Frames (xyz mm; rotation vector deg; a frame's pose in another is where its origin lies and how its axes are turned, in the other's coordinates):
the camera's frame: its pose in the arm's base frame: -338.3 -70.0 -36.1 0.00 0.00 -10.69
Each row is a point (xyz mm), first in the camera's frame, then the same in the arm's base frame.
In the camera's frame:
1: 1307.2 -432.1 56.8
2: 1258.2 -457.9 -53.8
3: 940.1 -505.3 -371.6
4: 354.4 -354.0 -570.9
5: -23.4 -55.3 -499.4
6: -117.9 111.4 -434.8
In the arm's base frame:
1: 866.1 -737.1 20.7
2: 813.1 -753.3 -89.9
3: 491.8 -740.9 -407.7
4: -55.7 -483.6 -607.0
5: -371.6 -120.0 -535.5
6: -433.5 61.3 -470.9

